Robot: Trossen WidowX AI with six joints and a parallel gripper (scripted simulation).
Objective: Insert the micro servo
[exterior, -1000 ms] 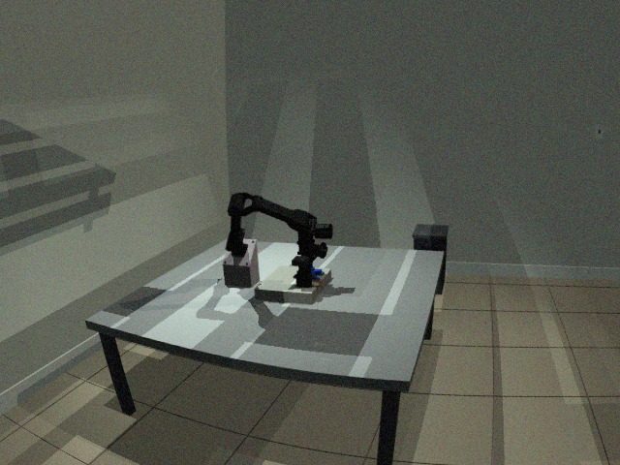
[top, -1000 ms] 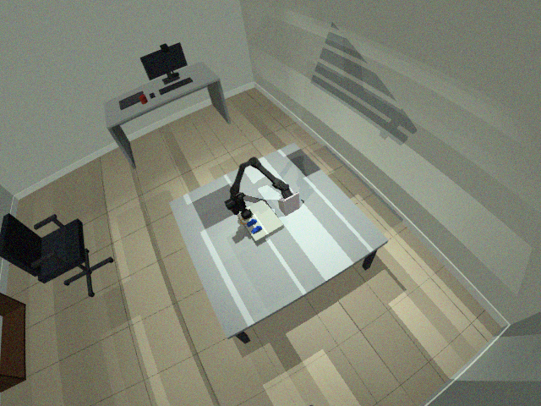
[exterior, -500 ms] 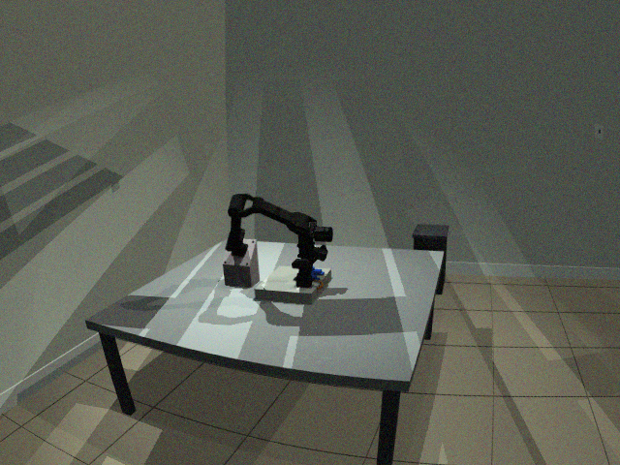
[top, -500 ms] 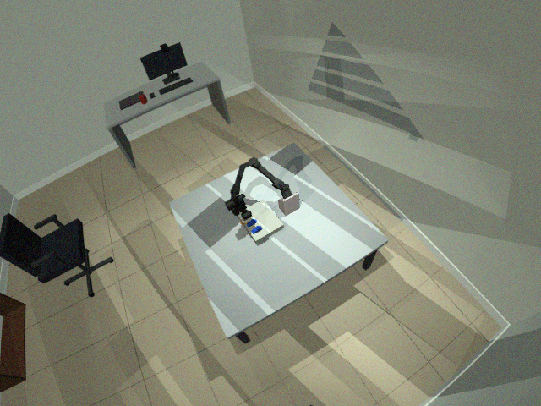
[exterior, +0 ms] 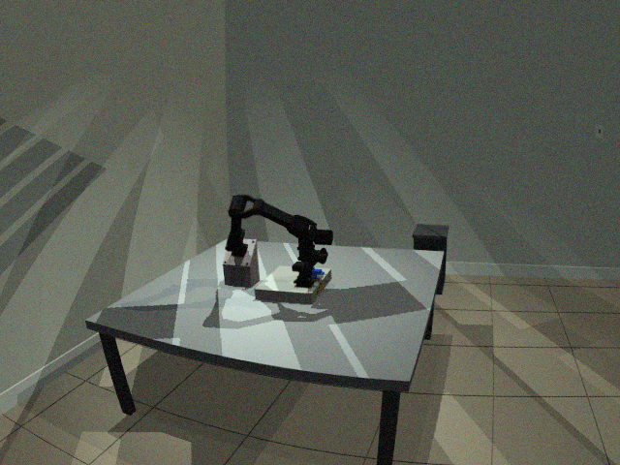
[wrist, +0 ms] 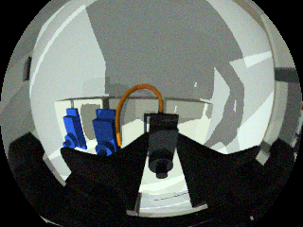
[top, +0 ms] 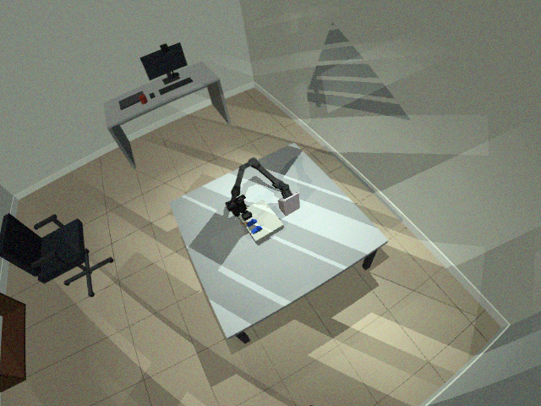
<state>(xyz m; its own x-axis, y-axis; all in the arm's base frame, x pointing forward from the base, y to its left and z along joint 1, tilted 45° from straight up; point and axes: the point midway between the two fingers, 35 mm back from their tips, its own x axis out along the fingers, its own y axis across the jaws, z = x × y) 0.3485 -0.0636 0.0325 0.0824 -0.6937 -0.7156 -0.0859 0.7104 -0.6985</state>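
Right now the white deck is 13 cm behind my gripper tip, 6 cm to the left of it and 4 cm below it.
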